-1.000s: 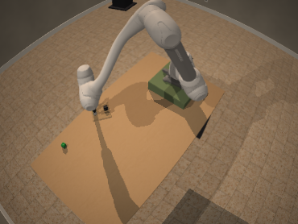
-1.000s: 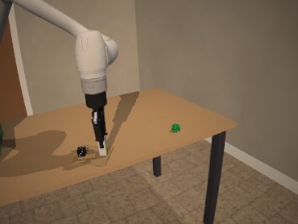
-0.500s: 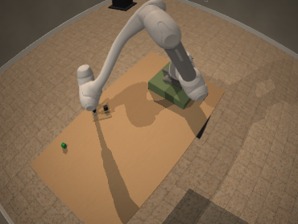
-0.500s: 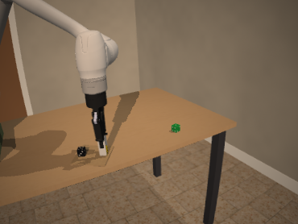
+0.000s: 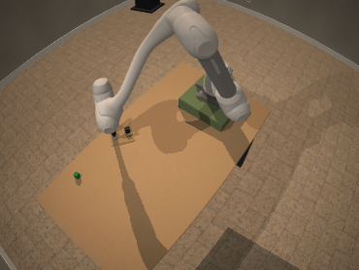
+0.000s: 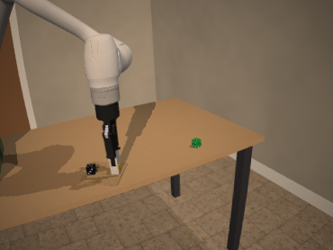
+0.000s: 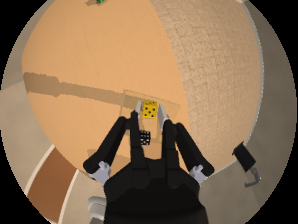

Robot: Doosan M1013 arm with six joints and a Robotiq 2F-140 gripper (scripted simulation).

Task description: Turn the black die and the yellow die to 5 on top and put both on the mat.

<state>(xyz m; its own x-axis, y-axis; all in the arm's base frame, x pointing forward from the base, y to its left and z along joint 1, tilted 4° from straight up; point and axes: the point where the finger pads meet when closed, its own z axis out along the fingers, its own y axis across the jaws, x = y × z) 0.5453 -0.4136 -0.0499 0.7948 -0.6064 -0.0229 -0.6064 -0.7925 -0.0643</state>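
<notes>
The yellow die lies 20 mm below my hand. Also, from my hand: black die: 70 mm behind, 60 mm to the left, 20 mm below; then mat: 40 mm behind, 30 mm to the left, 40 mm below; then green die: 350 mm ahead, 50 mm to the right, 30 mm below.
</notes>
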